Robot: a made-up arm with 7 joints.
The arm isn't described. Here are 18 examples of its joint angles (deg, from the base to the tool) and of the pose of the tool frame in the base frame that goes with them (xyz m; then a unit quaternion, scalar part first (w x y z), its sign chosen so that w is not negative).
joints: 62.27 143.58 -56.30 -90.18 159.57 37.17 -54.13
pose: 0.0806 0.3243 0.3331 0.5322 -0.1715 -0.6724 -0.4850
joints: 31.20 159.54 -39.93 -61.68 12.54 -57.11 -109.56
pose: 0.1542 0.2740 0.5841 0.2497 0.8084 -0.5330 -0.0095
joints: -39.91 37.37 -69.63 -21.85 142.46 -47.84 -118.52
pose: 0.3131 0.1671 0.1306 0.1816 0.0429 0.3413 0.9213
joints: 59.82 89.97 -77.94 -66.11 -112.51 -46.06 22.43
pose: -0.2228 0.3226 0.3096 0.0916 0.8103 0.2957 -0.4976
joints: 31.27 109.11 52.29 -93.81 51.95 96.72 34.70
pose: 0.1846 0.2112 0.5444 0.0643 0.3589 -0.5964 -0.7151
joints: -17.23 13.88 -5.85 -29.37 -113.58 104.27 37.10
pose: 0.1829 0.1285 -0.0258 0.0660 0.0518 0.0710 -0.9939
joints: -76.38 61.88 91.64 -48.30 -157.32 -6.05 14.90
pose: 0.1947 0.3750 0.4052 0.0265 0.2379 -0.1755 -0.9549
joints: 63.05 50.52 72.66 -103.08 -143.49 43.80 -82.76
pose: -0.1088 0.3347 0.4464 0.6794 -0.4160 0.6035 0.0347
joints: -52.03 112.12 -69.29 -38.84 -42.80 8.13 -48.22
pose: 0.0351 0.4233 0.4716 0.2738 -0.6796 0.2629 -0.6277
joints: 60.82 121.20 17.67 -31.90 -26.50 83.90 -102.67
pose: 0.0693 0.4153 0.5156 0.8437 -0.4972 0.1756 -0.1006
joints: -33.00 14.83 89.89 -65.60 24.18 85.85 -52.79
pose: 0.1997 0.2726 0.1395 0.1491 -0.2453 0.9334 0.2152
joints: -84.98 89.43 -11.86 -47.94 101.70 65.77 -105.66
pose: 0.1268 0.2580 0.6206 0.6531 0.1363 0.2757 0.6920
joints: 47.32 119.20 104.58 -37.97 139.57 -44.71 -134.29
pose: 0.0565 0.2748 0.6813 0.1514 -0.6078 -0.0171 0.7793
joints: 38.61 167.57 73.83 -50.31 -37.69 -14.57 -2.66
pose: 0.2530 -0.0103 0.6665 0.4278 0.2815 -0.5100 0.6911
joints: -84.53 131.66 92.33 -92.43 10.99 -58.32 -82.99
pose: -0.3004 0.1299 0.4635 0.4122 0.5012 0.7601 0.0327
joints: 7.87 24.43 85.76 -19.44 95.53 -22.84 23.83
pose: -0.1183 0.2189 -0.0027 0.0125 0.9849 0.1525 0.0814
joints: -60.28 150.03 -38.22 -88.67 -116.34 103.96 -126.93
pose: -0.0608 0.1962 0.6815 0.9544 0.2495 0.1493 0.0676
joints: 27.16 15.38 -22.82 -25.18 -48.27 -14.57 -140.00
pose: -0.2430 0.1152 -0.0340 0.5219 0.7944 -0.2985 0.0868
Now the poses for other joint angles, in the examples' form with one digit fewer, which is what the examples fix.
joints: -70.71 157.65 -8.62 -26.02 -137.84 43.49 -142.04
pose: -0.358 0.164 0.590 0.680 -0.425 -0.312 0.510
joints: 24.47 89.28 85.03 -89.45 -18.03 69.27 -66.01
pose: 0.062 0.303 0.567 0.312 0.048 -0.052 -0.948
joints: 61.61 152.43 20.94 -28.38 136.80 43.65 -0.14
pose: 0.315 0.217 0.580 0.092 -0.296 0.699 0.645
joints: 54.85 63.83 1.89 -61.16 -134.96 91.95 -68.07
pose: -0.127 0.406 0.232 0.389 -0.462 0.773 -0.195
